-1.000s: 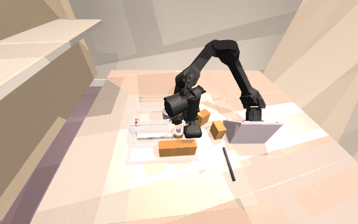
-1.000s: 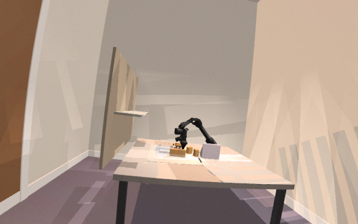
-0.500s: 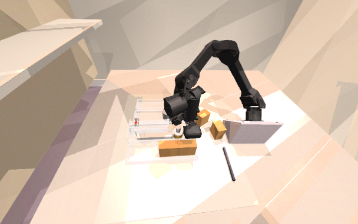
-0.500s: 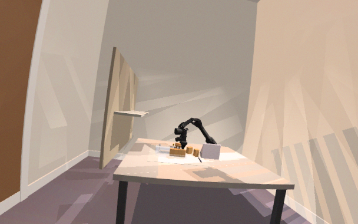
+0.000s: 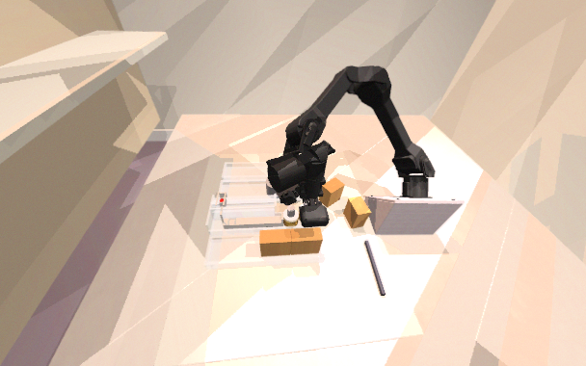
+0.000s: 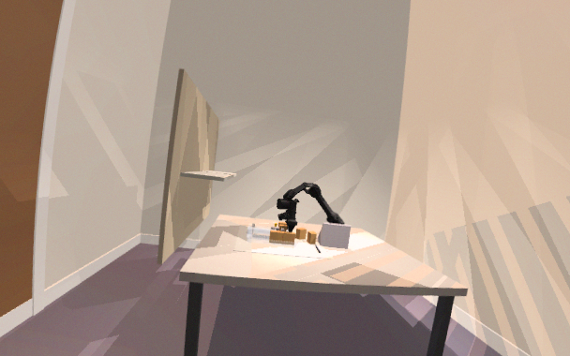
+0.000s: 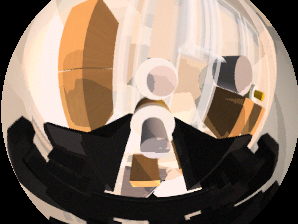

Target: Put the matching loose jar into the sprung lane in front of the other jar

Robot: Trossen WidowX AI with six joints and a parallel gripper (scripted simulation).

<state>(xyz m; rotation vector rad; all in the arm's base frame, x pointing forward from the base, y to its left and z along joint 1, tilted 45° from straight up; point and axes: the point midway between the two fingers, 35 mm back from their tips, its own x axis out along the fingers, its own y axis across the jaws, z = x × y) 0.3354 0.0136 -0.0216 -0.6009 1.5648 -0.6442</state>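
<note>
The clear sprung lane is 150 mm ahead of my gripper tip, 30 mm below it and 20 mm to the right of it. Also, from my gripper tip: wall shelf: 500 mm ahead, 320 mm above, 20 mm to the right; then red mark: 230 mm ahead, 40 mm to the right, 20 mm above; then dark rod: 160 mm behind, 140 mm to the left, 40 mm below.
</note>
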